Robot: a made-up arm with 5 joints. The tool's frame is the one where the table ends. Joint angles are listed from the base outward.
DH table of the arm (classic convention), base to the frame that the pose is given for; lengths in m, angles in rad. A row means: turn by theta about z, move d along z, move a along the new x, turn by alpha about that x. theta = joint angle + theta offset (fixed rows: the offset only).
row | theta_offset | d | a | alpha
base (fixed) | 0 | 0 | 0.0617 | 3.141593
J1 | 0 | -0.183 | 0.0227 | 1.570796
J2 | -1.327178 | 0 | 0.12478 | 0
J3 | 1.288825 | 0 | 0.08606 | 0
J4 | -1.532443 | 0.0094 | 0 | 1.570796
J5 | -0.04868 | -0.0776 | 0 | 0
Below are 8 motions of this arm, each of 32 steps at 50 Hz.
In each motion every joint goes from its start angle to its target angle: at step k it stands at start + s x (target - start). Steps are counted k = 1, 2, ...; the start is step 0. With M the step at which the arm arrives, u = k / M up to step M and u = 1 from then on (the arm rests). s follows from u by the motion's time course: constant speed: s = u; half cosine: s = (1 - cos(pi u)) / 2; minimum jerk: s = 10 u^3 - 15 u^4 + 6 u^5.
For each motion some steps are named. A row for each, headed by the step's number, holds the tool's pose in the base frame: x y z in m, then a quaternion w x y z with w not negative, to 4 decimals.
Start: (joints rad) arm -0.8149 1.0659 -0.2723 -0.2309 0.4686
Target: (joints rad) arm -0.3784 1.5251 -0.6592 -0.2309 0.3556
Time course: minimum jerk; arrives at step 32
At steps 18, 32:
18: 0.2885 0.1488 0.0743 0.7987 0.0453 -0.4611 0.3840
32: 0.3052 0.1069 0.0491 0.8406 0.0161 -0.4507 0.2999

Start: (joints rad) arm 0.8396 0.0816 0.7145 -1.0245 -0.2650
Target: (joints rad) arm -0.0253 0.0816 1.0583 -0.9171 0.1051
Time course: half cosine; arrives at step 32
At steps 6, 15, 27, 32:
6: 0.2119 -0.1317 0.2550 0.5511 -0.1849 -0.7486 -0.3189
15: 0.2394 -0.0753 0.2351 0.6674 -0.1080 -0.7077 -0.2051
27: 0.2410 0.0048 0.2102 0.7729 -0.0191 -0.6342 0.0034
32: 0.2386 0.0139 0.2073 0.7807 -0.0097 -0.6240 0.0319

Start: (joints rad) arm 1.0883 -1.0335 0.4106 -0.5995 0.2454
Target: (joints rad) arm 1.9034 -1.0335 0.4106 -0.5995 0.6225
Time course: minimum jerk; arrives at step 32
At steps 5, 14, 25, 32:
5: 0.0827 -0.0214 0.3966 0.1559 -0.6040 -0.7779 -0.0757
14: 0.0758 -0.0265 0.3966 0.1496 -0.7537 -0.6340 -0.0876
25: 0.0631 -0.0300 0.3966 0.1381 -0.9161 -0.3616 -0.1047
32: 0.0613 -0.0300 0.3966 0.1364 -0.9310 -0.3212 -0.1069

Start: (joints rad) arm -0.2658 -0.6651 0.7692 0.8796 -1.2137
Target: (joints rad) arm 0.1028 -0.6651 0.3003 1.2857 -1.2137
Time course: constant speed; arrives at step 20
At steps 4, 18, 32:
4: 0.1595 0.0286 0.2352 0.8218 0.1964 -0.2206 -0.4872
18: 0.1610 0.0029 0.2648 0.7470 0.1781 -0.2614 -0.5848
32: 0.1599 -0.0007 0.2688 0.7353 0.1749 -0.2671 -0.5978

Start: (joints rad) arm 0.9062 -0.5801 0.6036 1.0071 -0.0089
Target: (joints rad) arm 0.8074 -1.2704 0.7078 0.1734 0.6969
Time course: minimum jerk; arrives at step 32
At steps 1, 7, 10, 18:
1: 0.1354 -0.0788 0.2355 0.8540 -0.1100 -0.2433 -0.4465
7: 0.1364 -0.0788 0.2415 0.8531 -0.1367 -0.2856 -0.4146
10: 0.1372 -0.0780 0.2508 0.8457 -0.1786 -0.3439 -0.3670
18: 0.1306 -0.0636 0.2928 0.7393 -0.3729 -0.5322 -0.1763

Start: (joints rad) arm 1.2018 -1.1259 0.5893 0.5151 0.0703
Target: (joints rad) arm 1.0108 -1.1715 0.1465 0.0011 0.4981
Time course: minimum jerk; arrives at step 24
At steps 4, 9, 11, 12, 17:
4: 0.0980 -0.0664 0.3146 0.5747 -0.4200 -0.5934 -0.3758
9: 0.0968 -0.0553 0.3399 0.5204 -0.4829 -0.6429 -0.2876
11: 0.0945 -0.0463 0.3544 0.4784 -0.5196 -0.6672 -0.2367
12: 0.0928 -0.0410 0.3617 0.4537 -0.5383 -0.6781 -0.2110
17: 0.0802 -0.0130 0.3898 0.3244 -0.6139 -0.7112 -0.1103

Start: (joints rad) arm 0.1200 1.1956 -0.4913 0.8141 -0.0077
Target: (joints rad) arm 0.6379 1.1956 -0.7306 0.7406 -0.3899
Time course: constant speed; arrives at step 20
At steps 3, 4, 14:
3: 0.2828 -0.0347 0.0714 0.9867 -0.0021 -0.0496 -0.1549
4: 0.2836 -0.0408 0.0724 0.9825 -0.0026 -0.0574 -0.1770
14: 0.2811 -0.1043 0.0835 0.9113 -0.0107 -0.1348 -0.3888

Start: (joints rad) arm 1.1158 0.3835 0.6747 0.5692 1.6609
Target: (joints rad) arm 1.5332 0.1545 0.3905 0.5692 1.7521
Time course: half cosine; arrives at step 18
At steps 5, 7, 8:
5: 0.1247 -0.1321 0.1405 0.9759 -0.0173 -0.0028 0.2173
7: 0.1186 -0.1429 0.1474 0.9796 -0.0557 -0.0069 0.1930
8: 0.1146 -0.1487 0.1516 0.9807 -0.0772 -0.0079 0.1793

